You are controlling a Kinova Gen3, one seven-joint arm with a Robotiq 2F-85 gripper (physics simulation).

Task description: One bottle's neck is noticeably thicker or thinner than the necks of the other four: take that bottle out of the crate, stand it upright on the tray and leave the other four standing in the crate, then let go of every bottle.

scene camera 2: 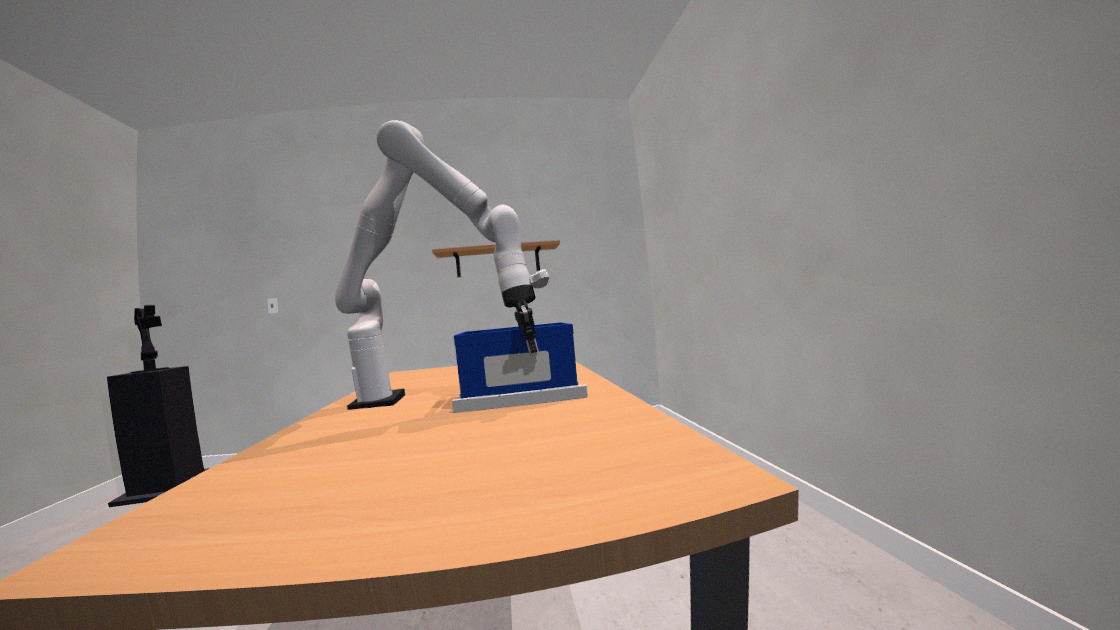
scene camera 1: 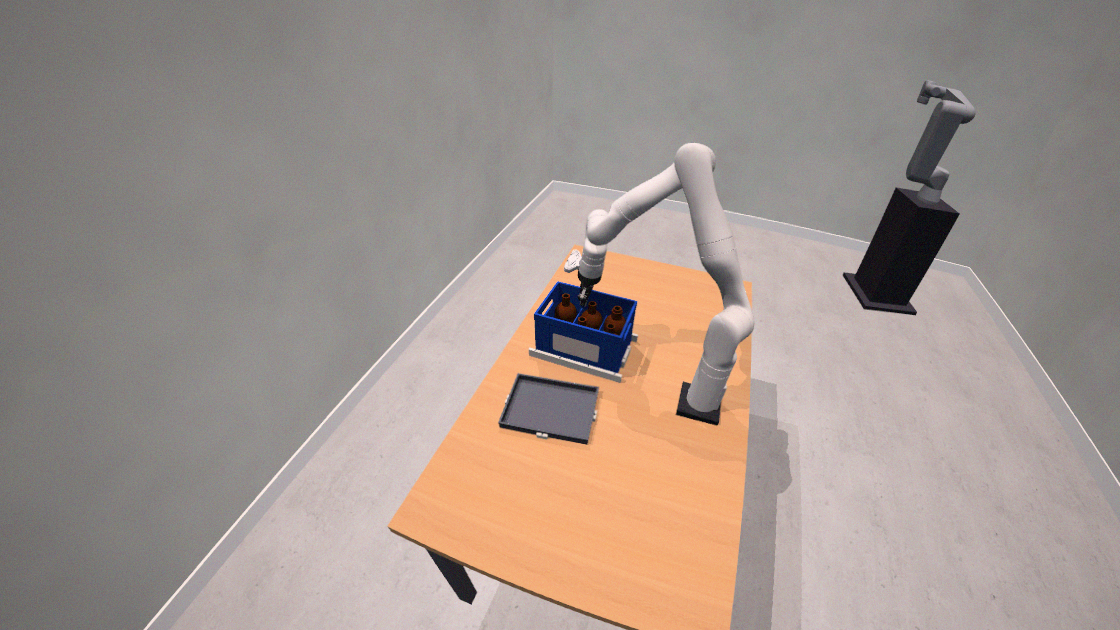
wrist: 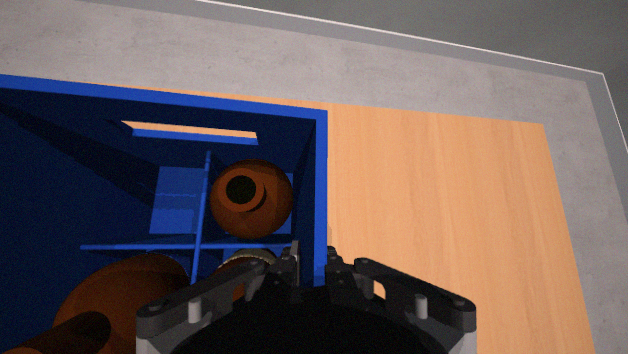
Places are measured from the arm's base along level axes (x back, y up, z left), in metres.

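Pixels of known places: gripper, fingertip midpoint: [scene camera 2: 534, 355] [scene camera 1: 583, 303]; arm's base at its link origin: [scene camera 2: 375, 396] [scene camera 1: 701, 400].
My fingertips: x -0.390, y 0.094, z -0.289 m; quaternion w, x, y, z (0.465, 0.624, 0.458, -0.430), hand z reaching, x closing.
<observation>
For each thing: its top centre in the pictures, then the offset to it from my fingertips. "*": a spot on its surface instead. Level surfaces: height alone.
- blue crate at its top centre: [scene camera 2: 513, 328] [scene camera 1: 587, 307] dx +0.018, dy +0.064, dz +0.101 m
- back-left bottle at its top centre: [wrist: 241, 189] [scene camera 1: 566, 295] dx -0.056, dy +0.052, dz +0.038 m
- back-middle bottle at its top centre: [scene camera 1: 592, 303] dx +0.032, dy +0.052, dz +0.065 m
- back-right bottle at its top centre: [scene camera 1: 617, 308] dx +0.111, dy +0.052, dz +0.075 m
- tray at a spot on its surface: [scene camera 1: 548, 407] * dx -0.058, dy -0.106, dz +0.369 m
- table at its surface level: dy -0.111 m
The blue crate [scene camera 1: 541, 333] [scene camera 2: 469, 368] [wrist: 322, 175] holds the five brown bottles. The back-left bottle [scene camera 1: 565, 311] [wrist: 270, 220] stands in its compartment. The back-middle bottle [scene camera 1: 592, 318] [wrist: 240, 263] is partly hidden by the fingers in the wrist view. The back-right bottle [scene camera 1: 616, 319] and two front bottles [scene camera 1: 582, 321] [scene camera 1: 610, 329] also show. My gripper [scene camera 1: 582, 299] [scene camera 2: 532, 348] [wrist: 309, 251] points down at the crate's back long wall, one finger inside and one outside, and looks shut on that wall. No bottle neck shows between the fingers. The tray [scene camera 1: 548, 407] bears no bottle.
Light rails [scene camera 1: 575, 364] [scene camera 2: 520, 398] run along the crate's foot on the table [scene camera 1: 626, 485] [scene camera 2: 485, 485]. Blue dividers [wrist: 199, 215] separate the bottles. The arm's black base plate [scene camera 1: 697, 415] [scene camera 2: 375, 402] is at the table's side. Another arm stands on a black pedestal [scene camera 1: 900, 250] [scene camera 2: 156, 430].
</observation>
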